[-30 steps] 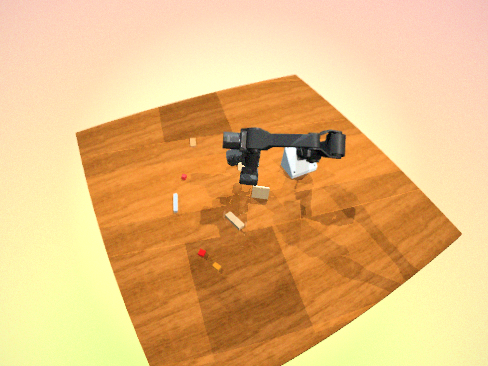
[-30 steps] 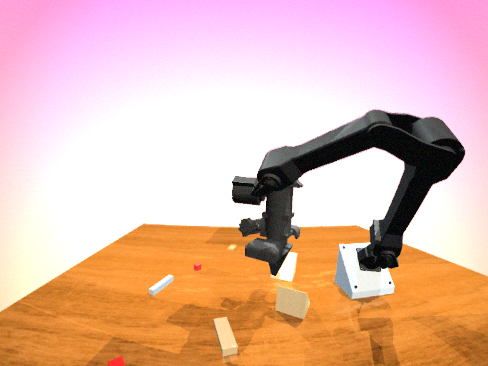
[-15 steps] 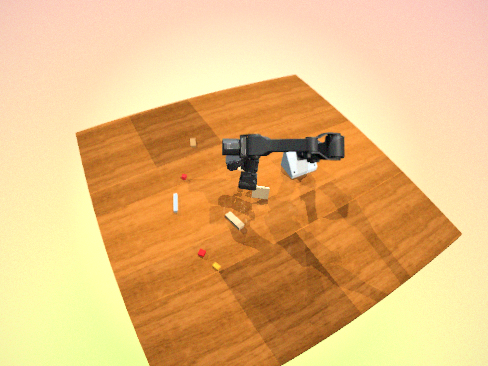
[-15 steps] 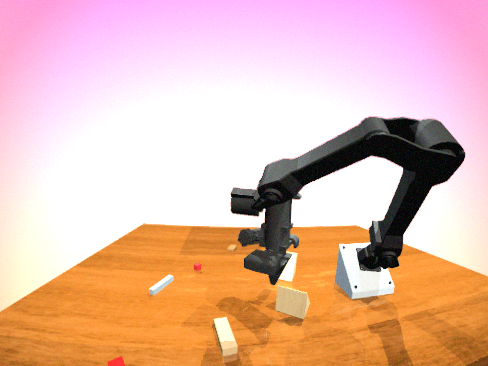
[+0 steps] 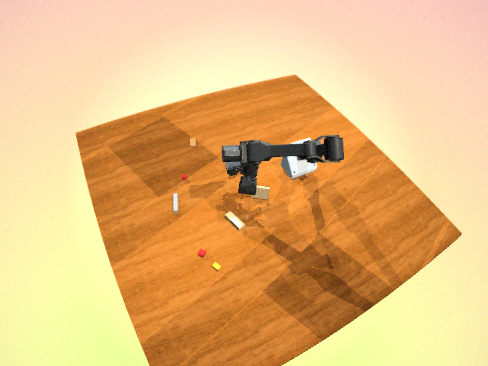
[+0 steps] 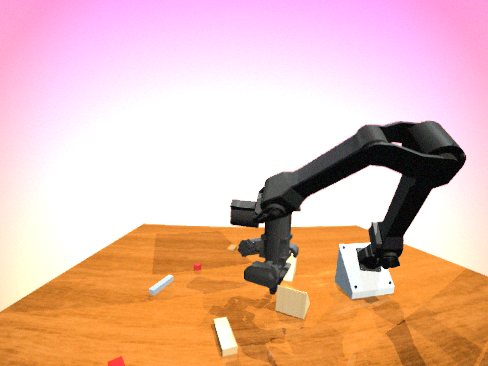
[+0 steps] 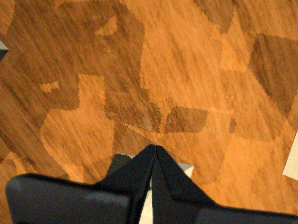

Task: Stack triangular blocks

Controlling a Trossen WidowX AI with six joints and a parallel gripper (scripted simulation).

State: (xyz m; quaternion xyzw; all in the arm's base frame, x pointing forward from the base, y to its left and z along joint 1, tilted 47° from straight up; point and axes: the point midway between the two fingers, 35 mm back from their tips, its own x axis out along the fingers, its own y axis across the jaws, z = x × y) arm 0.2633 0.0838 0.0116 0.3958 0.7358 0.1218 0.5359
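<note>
My gripper tip is now 4 cm to the right of the tan triangular block and 4 cm past it. Also, from my gripper tip: yellow cube: 27 cm to the left, 21 cm ahead, 2 cm below; then cream bar: 12 cm to the left, 10 cm ahead, 1 cm below.
</note>
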